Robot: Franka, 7 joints.
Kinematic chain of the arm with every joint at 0, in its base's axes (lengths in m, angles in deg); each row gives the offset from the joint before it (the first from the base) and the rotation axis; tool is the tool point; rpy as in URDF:
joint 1: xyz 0 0 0.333 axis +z
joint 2: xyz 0 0 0 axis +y
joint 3: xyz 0 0 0.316 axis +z
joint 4: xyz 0.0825 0 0 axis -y
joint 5: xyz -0.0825 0 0.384 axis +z
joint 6: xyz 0 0 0 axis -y
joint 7: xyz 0.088 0 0 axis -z
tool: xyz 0 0 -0.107 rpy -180 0 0
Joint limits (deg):
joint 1: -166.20..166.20
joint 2: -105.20..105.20
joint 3: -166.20..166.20
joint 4: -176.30..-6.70
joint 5: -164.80..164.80
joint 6: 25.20..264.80
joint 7: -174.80..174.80
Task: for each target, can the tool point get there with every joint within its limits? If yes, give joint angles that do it. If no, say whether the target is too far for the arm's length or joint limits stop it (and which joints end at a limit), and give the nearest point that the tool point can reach.
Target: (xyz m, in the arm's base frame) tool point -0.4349 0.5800 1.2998
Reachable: no: too far | nearest point -0.3088 0.4118 1.0194 | short by 0.351 m
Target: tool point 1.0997 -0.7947 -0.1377
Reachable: no: too far | nearest point 0.6569 -0.4747 0.0518 | short by 0.578 m
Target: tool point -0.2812 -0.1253 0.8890
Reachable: yes | joints -48.75 -60.21 -42.55 -111.28 -34.89 226.34 -31.45
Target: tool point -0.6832 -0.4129 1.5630
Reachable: no: too far | nearest point -0.3997 -0.2416 1.0526 | short by 0.608 m
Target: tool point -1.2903 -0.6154 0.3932
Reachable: no: too far | nearest point -0.7736 -0.3690 0.3691 | short by 0.573 m
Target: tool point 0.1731 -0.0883 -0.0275
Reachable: yes | joints -104.52 80.37 38.60 -136.25 137.01 196.03 -118.46
